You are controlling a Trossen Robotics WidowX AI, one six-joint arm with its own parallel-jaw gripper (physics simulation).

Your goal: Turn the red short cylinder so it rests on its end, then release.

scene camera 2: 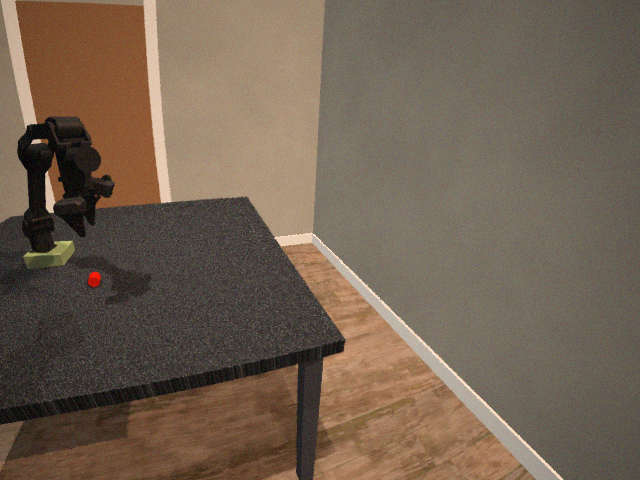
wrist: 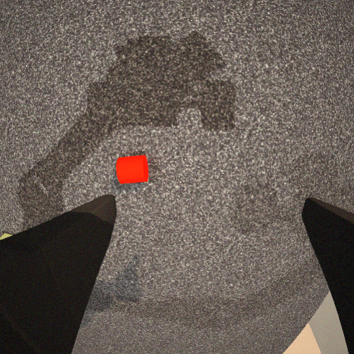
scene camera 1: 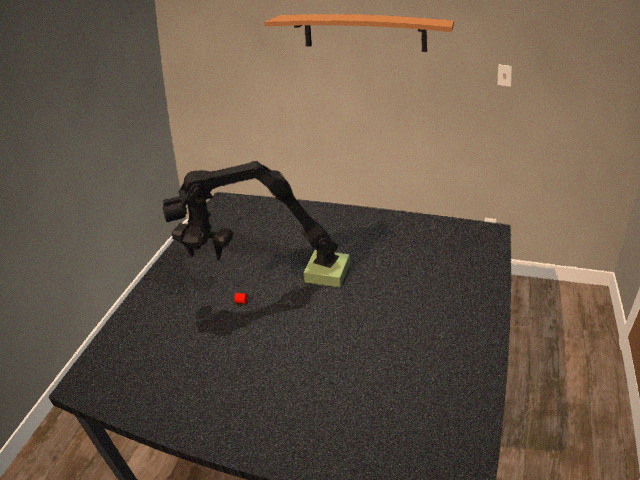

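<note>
A short red cylinder [scene camera 1: 240,298] [scene camera 2: 94,279] [wrist: 132,169] lies on its side on the dark table. In the wrist view its long axis runs roughly left to right, above the tip of the left finger. My gripper [scene camera 1: 204,257] [scene camera 2: 87,230] [wrist: 214,206] is open and empty. It hangs high above the table with its fingers pointing down, apart from the cylinder. In the wrist view the cylinder is left of the middle of the gap between the fingers and beyond the fingertips.
The dark speckled table [scene camera 1: 361,361] [scene camera 2: 222,289] bears a yellow-green block [scene camera 1: 323,277] [scene camera 2: 49,256], on which the arm's base stands. The arm's shadow falls on the table beside the cylinder. An orange shelf [scene camera 1: 359,20] is on the wall, high above the table.
</note>
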